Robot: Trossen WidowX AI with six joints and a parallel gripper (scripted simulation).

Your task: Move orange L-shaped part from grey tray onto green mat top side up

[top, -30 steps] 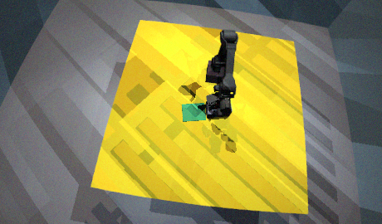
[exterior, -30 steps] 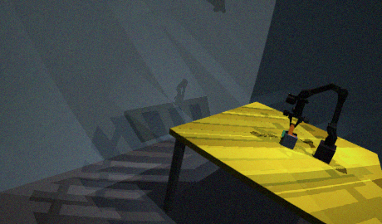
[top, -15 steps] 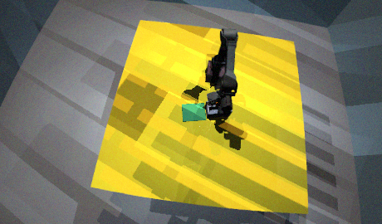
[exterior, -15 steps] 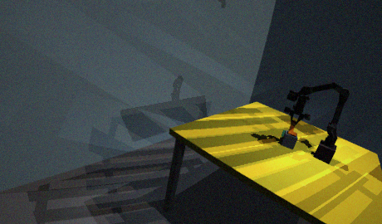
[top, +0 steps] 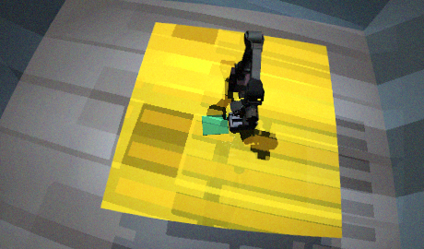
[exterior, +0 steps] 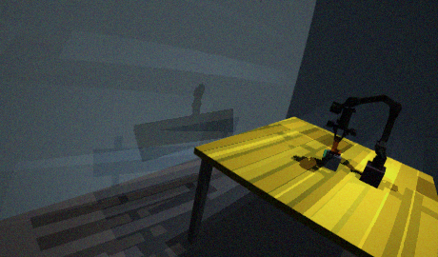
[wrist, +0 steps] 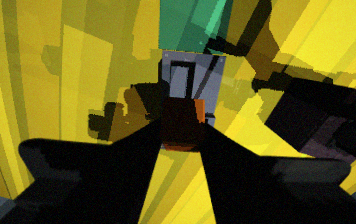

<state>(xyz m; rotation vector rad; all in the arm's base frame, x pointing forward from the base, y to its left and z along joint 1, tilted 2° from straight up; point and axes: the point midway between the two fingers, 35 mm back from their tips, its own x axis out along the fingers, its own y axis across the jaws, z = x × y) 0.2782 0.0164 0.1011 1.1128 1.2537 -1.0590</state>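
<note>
The green mat lies 10 mm ahead of my gripper tip, 140 mm to the right of it and 170 mm below it. Round my gripper tip: orange L-shaped part 20 mm behind, 30 mm to the left, 30 mm below.
</note>
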